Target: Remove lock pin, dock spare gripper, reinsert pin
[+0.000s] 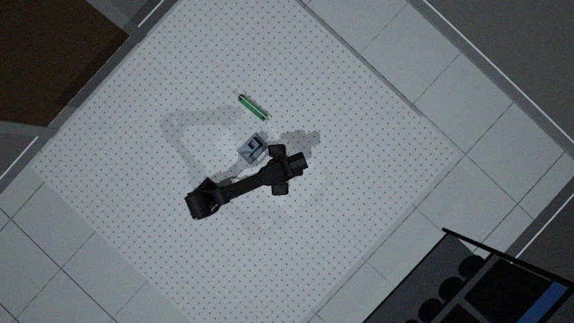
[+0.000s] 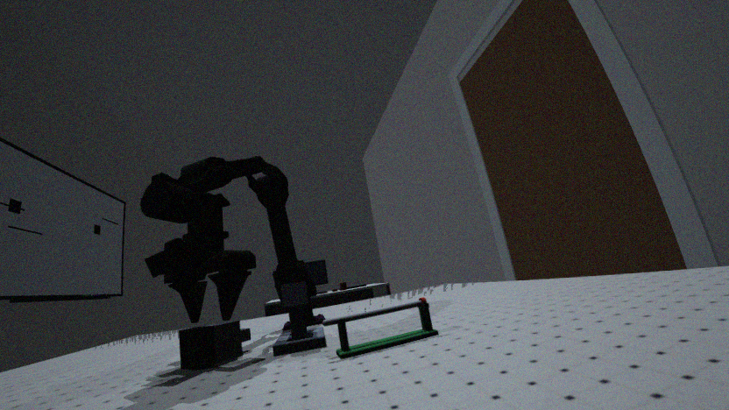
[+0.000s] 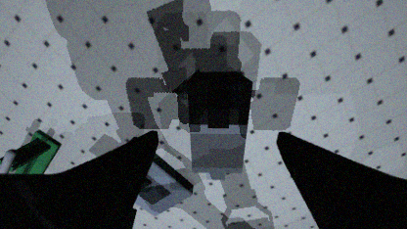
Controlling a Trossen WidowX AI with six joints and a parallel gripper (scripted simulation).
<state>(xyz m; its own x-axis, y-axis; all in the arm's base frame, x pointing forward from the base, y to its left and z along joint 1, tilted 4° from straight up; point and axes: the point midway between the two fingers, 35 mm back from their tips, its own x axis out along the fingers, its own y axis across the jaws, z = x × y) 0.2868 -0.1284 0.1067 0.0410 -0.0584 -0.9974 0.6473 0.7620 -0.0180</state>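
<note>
My gripper tip is 1 cm past the spare gripper, 1 cm to the right of it and 3 cm above it. The rest, counted from my gripper tip: green rack (10 cm ahead, 26 cm to the left, 4 cm below); then grey mount (1 cm behind, 14 cm to the left, 1 cm below).
</note>
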